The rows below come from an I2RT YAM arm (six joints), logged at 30 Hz.
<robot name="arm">
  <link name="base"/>
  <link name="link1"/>
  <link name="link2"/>
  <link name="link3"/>
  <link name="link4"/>
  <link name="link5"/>
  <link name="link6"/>
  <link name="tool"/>
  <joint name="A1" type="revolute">
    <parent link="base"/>
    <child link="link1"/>
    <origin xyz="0 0 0.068" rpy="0 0 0"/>
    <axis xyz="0 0 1"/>
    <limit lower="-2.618" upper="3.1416"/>
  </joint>
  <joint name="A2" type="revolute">
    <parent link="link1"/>
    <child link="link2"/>
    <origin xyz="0.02 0.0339 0.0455" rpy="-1.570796 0 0"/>
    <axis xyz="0 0 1"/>
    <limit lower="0" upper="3.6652"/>
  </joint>
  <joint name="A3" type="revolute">
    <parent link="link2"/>
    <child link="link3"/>
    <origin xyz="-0.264 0 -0.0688" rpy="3.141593 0 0"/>
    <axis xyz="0 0 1"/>
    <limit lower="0" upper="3.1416"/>
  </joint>
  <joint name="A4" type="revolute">
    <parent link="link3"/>
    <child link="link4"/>
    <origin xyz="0.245 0.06 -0.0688" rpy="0 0 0"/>
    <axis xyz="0 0 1"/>
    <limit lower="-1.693" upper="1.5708"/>
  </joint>
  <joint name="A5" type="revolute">
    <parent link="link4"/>
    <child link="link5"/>
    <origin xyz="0.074 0.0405 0.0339" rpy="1.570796 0 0"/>
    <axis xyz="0 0 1"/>
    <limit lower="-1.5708" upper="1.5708"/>
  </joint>
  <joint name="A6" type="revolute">
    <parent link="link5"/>
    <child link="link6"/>
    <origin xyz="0.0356 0 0.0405" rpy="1.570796 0 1.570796"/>
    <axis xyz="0 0 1"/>
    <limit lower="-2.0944" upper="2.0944"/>
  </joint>
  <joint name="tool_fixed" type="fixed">
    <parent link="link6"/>
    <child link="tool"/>
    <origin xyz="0 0 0" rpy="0 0 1.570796"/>
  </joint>
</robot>
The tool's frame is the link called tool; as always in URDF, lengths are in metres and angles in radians.
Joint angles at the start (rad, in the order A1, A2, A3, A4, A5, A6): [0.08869, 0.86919, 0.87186, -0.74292, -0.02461, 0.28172]
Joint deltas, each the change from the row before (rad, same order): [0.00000, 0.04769, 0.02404, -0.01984, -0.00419, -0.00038]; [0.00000, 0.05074, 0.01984, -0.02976, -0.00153, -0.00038]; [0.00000, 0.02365, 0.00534, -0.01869, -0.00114, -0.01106]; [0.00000, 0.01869, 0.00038, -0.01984, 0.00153, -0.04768]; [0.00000, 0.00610, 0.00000, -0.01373, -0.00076, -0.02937]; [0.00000, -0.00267, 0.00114, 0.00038, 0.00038, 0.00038]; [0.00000, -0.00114, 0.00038, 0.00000, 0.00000, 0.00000]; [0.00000, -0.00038, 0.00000, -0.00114, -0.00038, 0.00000]
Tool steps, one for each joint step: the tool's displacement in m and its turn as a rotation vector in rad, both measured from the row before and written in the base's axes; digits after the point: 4 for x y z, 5 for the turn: [0.0078, 0.0008, -0.0014, -0.00124, 0.04354, 0.00329]; [0.0075, 0.0007, -0.0043, -0.00452, 0.06049, 0.00133]; [0.0029, 0.0003, -0.0037, -0.00954, 0.03595, 0.00914]; [0.0016, 0.0001, -0.0045, -0.03393, 0.03381, 0.03640]; [-0.0001, 0.0000, -0.0020, -0.01856, 0.01736, 0.02398]; [-0.0004, 0.0000, 0.0009, 0.00029, -0.00417, -0.00053]; [-0.0002, 0.0000, 0.0003, 0.00013, -0.00151, 0.00000]; [-0.0002, 0.0000, 0.0000, 0.00024, 0.00078, 0.00023]
